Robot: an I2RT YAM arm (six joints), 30 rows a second.
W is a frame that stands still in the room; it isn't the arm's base.
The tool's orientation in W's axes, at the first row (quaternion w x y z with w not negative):
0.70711 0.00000 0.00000 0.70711
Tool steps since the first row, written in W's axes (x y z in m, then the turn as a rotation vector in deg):
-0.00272 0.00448 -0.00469 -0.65 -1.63 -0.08
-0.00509 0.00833 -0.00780 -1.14 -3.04 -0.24
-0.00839 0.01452 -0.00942 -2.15 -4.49 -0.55
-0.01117 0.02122 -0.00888 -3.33 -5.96 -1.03
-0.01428 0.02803 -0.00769 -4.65 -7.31 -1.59
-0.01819 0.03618 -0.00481 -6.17 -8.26 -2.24
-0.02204 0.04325 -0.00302 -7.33 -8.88 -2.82
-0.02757 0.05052 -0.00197 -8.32 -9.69 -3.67
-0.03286 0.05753 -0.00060 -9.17 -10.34 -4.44
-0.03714 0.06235 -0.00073 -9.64 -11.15 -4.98
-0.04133 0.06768 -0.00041 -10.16 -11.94 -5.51
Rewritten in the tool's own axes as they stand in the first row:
0.00448 0.00272 -0.00469 -1.63 0.65 -0.08
0.00833 0.00509 -0.00780 -3.04 1.14 -0.24
0.01452 0.00839 -0.00942 -4.49 2.15 -0.55
0.02122 0.01117 -0.00888 -5.96 3.33 -1.03
0.02803 0.01428 -0.00769 -7.31 4.65 -1.59
0.03618 0.01819 -0.00481 -8.26 6.17 -2.24
0.04325 0.02204 -0.00302 -8.88 7.33 -2.82
0.05052 0.02757 -0.00197 -9.69 8.32 -3.67
0.05753 0.03286 -0.00060 -10.34 9.17 -4.44
0.06235 0.03714 -0.00073 -11.15 9.64 -4.98
0.06768 0.04133 -0.00041 -11.94 10.16 -5.51

